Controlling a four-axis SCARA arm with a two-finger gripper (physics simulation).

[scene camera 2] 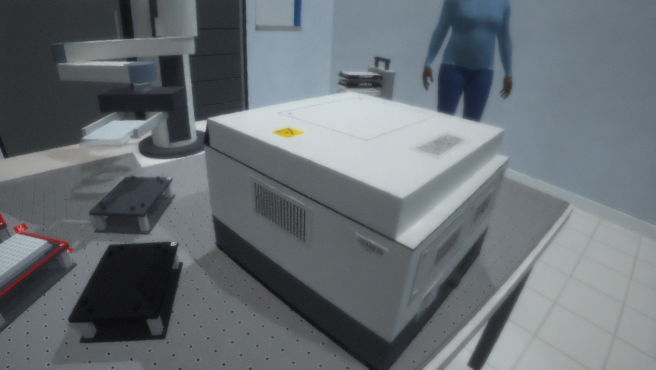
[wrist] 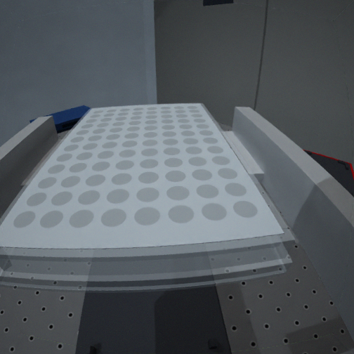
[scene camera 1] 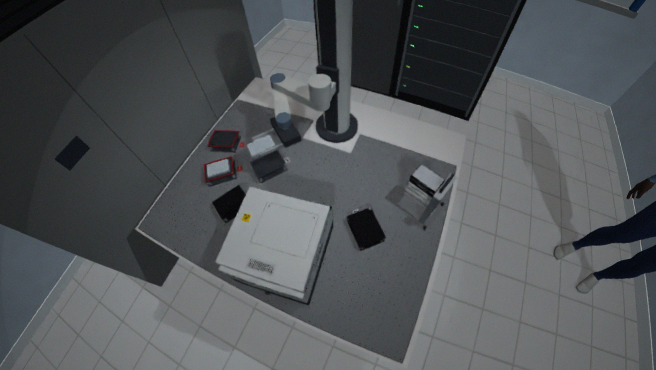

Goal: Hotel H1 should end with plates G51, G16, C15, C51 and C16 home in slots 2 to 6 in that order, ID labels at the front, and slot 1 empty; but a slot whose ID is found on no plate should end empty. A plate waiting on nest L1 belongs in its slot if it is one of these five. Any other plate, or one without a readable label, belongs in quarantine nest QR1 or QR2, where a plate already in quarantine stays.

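Frame: origin at the arm's base, x right, y ahead, z up, level; metres.
Seen in the pictures: gripper, between the fingertips: (scene camera 2: 109,133) (scene camera 1: 256,147); arm's base, origin of its link: (scene camera 2: 176,145) (scene camera 1: 336,126).
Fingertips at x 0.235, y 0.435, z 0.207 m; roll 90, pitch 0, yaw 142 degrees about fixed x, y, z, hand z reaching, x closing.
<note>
Pixels of each thing's top centre, then the offset from my fingertips to it.
- white well plate, centre of its top: (scene camera 2: 115,128) (scene camera 1: 260,144) dz +0.002, dx -0.014, dy -0.019 m
- grey nest, centre of its top: (scene camera 2: 132,189) (scene camera 1: 267,162) dz -0.134, dx -0.020, dy -0.014 m
- white plate, centre of its top: (scene camera 1: 217,167) dz -0.130, dx +0.220, dy +0.120 m
- large white instrument, centre of its top: (scene camera 2: 365,121) (scene camera 1: 273,234) dz +0.060, dx -0.319, dy +0.367 m
My gripper (scene camera 1: 254,147) (scene camera 2: 107,134) (wrist: 143,125) is shut on a white well plate (scene camera 1: 261,145) (scene camera 2: 112,132) (wrist: 145,165), one finger along each long side. It holds the plate level, high above the table, beside and behind a grey nest (scene camera 1: 268,165) (scene camera 2: 132,196). No ID label is readable on the plate. A red-rimmed nest (scene camera 1: 220,180) (scene camera 2: 35,268) bears a white plate (scene camera 1: 218,168) (scene camera 2: 20,255). Another red-rimmed nest (scene camera 1: 224,139) (wrist: 335,165) shows a bare dark top. The hotel (scene camera 1: 436,200) (scene camera 2: 389,82) stands at the right with stacked plates; its slot labels are unreadable.
A large white instrument (scene camera 1: 285,230) (scene camera 2: 350,150) stands mid-table. A black nest (scene camera 1: 229,202) (scene camera 2: 127,280) is at its left, another black nest (scene camera 1: 366,227) at its right. The arm's column (scene camera 1: 344,65) rises behind. A blue object (wrist: 67,119) shows beyond the left finger. A person (scene camera 2: 467,50) stands beyond the table.
</note>
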